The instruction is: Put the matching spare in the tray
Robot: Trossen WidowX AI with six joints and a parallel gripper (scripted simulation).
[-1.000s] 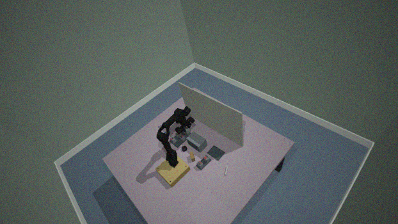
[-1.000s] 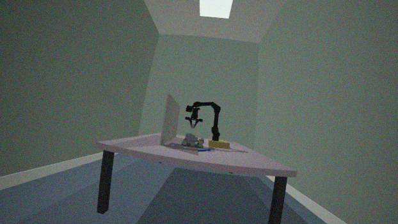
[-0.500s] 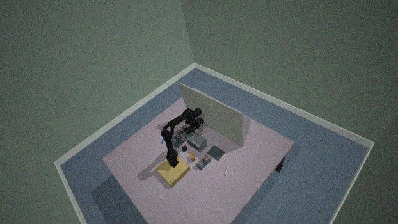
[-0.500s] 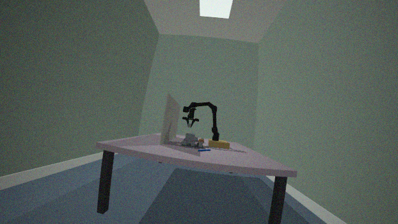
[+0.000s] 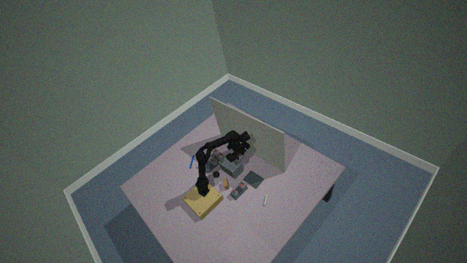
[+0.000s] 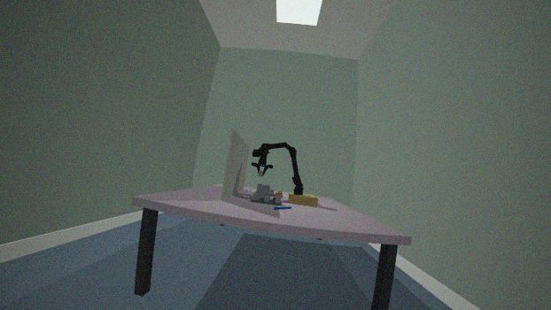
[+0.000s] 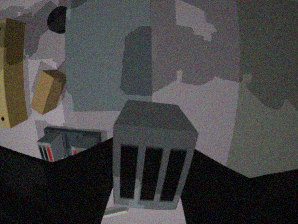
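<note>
The tray lies 170 mm below my gripper tip, 110 mm to the right of it and 30 mm behind it. Also, from my gripper tip: small brown block (170 mm behind, 150 mm below, 40 mm to the left); tall pale panel (190 mm ahead, 60 mm to the left, 50 mm above); grey mounted unit (130 mm below, 100 mm to the left, 30 mm behind).
</note>
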